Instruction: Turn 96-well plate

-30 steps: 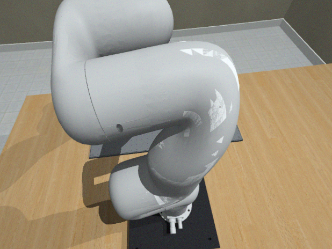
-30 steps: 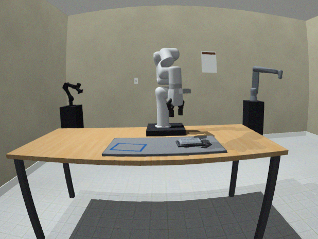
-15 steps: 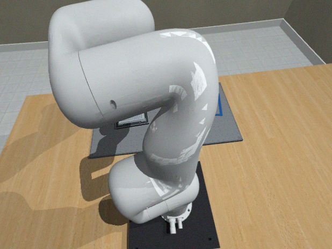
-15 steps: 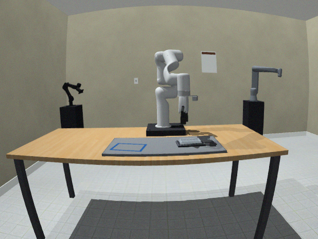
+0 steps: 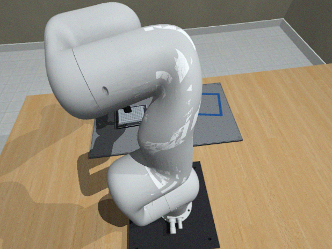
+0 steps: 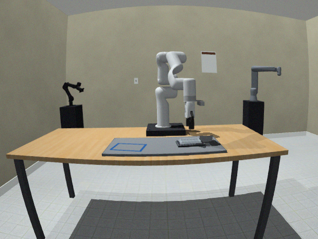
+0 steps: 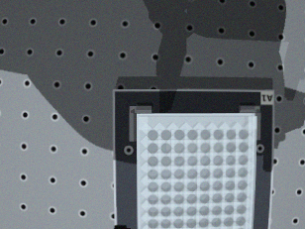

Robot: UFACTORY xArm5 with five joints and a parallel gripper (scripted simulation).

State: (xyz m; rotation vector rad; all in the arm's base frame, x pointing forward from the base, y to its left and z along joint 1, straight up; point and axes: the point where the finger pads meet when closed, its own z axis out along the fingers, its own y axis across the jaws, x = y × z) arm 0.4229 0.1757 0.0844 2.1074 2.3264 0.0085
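The white 96-well plate is 90 mm below my hand. Round my hand: plate nest 110 mm below; A1 label 100 mm below, 80 mm to the left, 50 mm ahead.
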